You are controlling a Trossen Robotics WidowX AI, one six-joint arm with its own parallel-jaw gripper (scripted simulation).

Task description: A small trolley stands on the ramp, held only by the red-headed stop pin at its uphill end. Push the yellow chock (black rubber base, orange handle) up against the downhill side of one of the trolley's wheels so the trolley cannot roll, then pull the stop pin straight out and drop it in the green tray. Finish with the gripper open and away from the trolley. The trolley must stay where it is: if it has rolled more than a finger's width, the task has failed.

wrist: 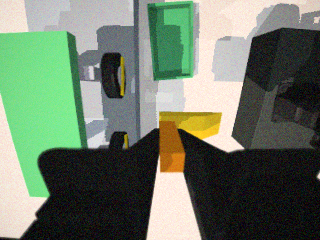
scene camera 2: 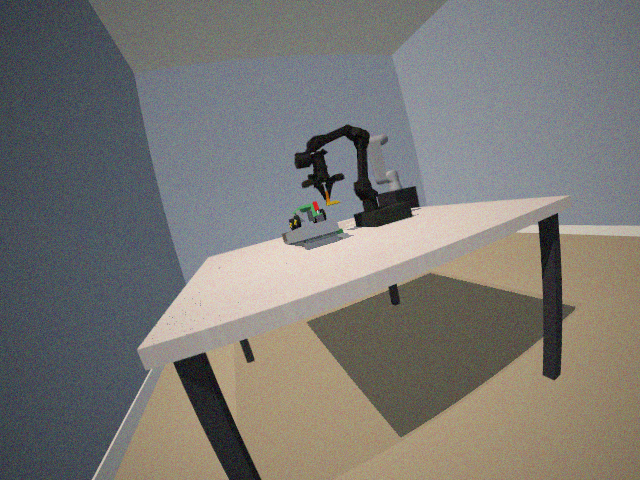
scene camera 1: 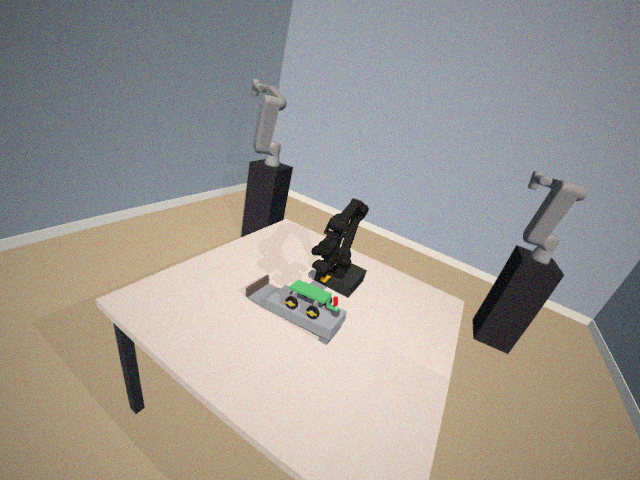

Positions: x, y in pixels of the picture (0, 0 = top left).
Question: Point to a trolley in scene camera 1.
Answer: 321, 296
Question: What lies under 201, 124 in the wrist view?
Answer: A yellow chock.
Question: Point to a trolley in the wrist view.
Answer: At 48, 101
